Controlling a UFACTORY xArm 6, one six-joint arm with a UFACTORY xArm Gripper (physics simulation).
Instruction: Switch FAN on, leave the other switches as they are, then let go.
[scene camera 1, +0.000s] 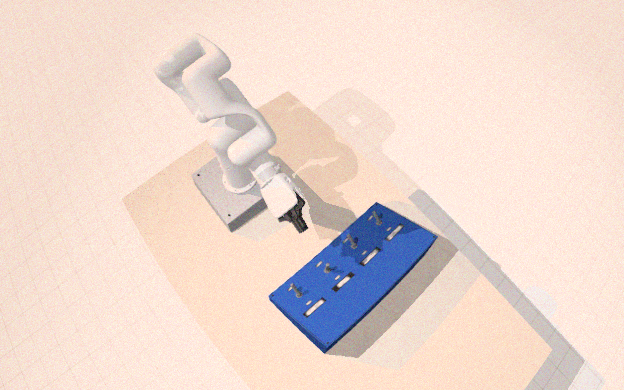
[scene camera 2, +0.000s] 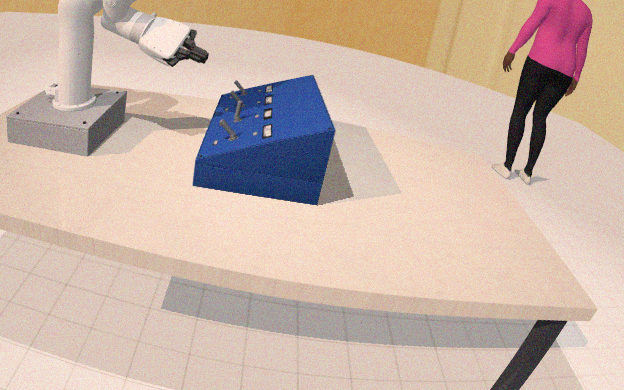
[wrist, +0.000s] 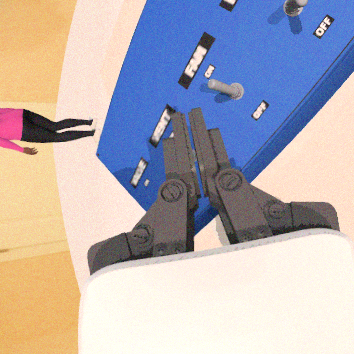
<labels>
my gripper: scene camera 1 304, 231; scene camera 2; wrist
same spot on my gripper: (scene camera 2: 197, 54) = (wrist: 207, 133)
</labels>
